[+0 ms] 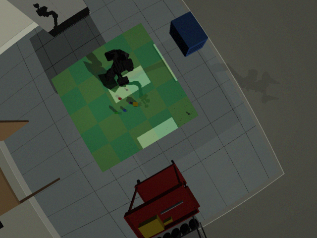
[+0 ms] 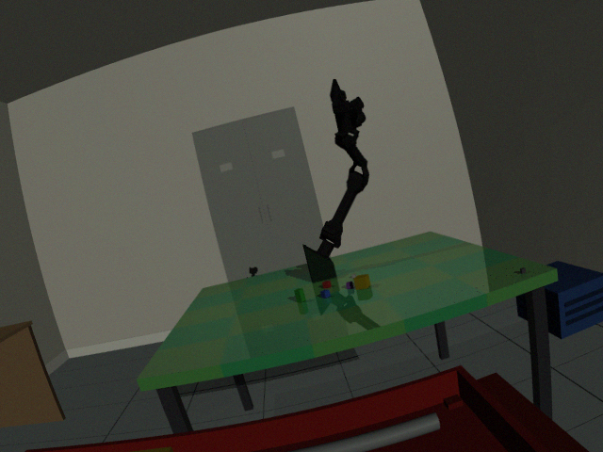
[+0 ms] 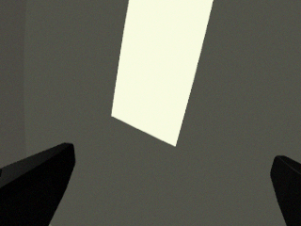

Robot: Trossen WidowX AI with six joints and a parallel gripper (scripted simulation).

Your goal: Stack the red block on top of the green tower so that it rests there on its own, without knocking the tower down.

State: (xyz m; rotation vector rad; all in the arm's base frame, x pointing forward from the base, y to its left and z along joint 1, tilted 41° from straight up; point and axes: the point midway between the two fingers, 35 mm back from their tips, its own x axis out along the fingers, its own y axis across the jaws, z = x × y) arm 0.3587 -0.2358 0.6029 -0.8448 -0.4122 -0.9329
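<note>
My gripper tip is now 90 mm past the red block, 220 mm to the left of it and 750 mm above it. Round my gripper tip: grey object: 400 mm ahead, 430 mm to the left, 760 mm below; then blue block: 60 mm ahead, 220 mm to the right, 750 mm below; then dark purple block: 10 mm ahead, 130 mm to the right, 750 mm below.
</note>
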